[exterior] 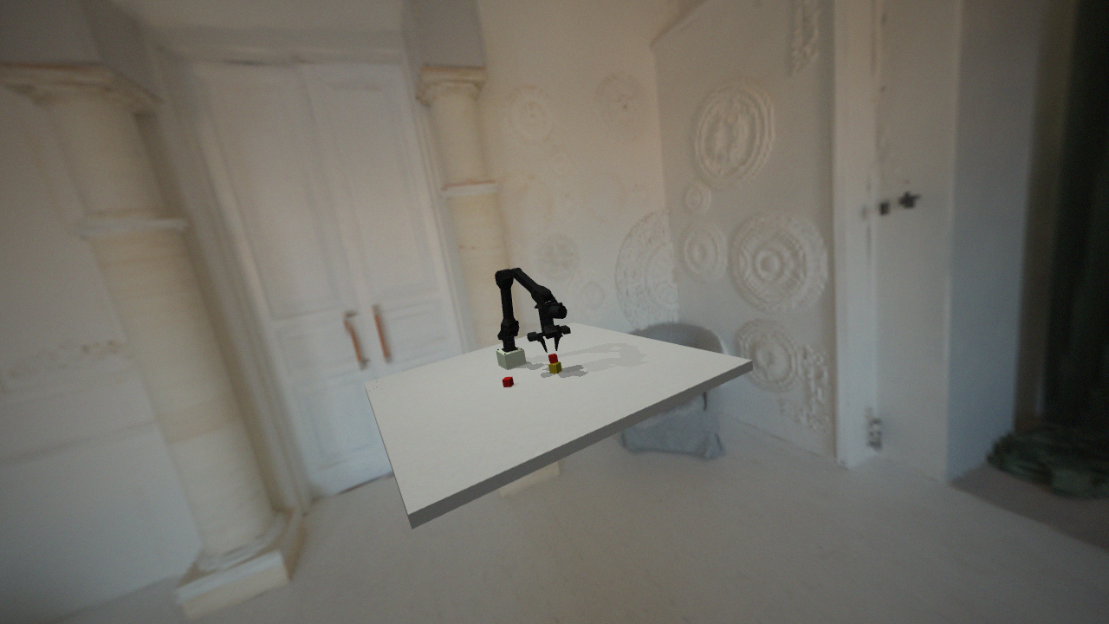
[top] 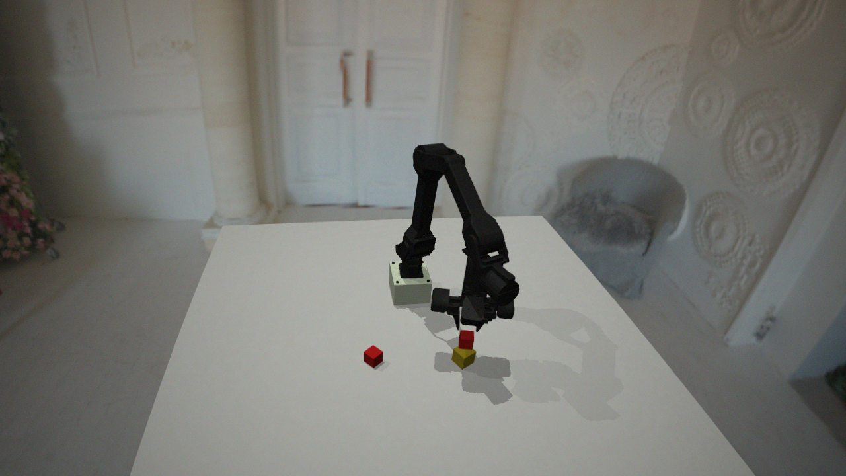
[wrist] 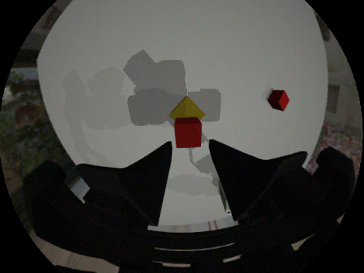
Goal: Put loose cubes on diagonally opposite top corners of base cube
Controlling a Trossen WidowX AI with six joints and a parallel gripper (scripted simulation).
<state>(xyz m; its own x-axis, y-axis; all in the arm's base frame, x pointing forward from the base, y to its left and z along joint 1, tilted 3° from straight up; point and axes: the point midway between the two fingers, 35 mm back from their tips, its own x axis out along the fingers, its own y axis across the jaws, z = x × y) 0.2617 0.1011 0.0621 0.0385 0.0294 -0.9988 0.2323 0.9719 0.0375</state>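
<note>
The red cube lies 220 mm to the right of my gripper tip and 70 mm below it. Round my gripper tip: yellow cube (20 mm ahead, 70 mm below).
</note>
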